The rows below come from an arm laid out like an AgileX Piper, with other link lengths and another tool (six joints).
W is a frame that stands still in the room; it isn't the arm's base.
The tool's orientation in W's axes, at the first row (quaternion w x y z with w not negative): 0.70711 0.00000 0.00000 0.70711
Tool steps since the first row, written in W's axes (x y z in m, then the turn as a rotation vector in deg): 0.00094 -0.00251 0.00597 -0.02 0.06 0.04; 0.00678 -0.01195 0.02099 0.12 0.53 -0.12; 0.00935 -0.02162 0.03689 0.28 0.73 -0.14; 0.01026 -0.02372 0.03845 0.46 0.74 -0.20; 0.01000 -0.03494 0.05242 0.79 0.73 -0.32; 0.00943 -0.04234 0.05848 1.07 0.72 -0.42
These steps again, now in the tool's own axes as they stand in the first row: -0.00251 -0.00094 0.00597 0.06 0.02 0.04; -0.01195 -0.00678 0.02099 0.53 -0.12 -0.12; -0.02162 -0.00935 0.03689 0.73 -0.28 -0.14; -0.02372 -0.01026 0.03845 0.74 -0.46 -0.20; -0.03494 -0.01000 0.05242 0.73 -0.79 -0.32; -0.04234 -0.00943 0.05848 0.72 -1.07 -0.42
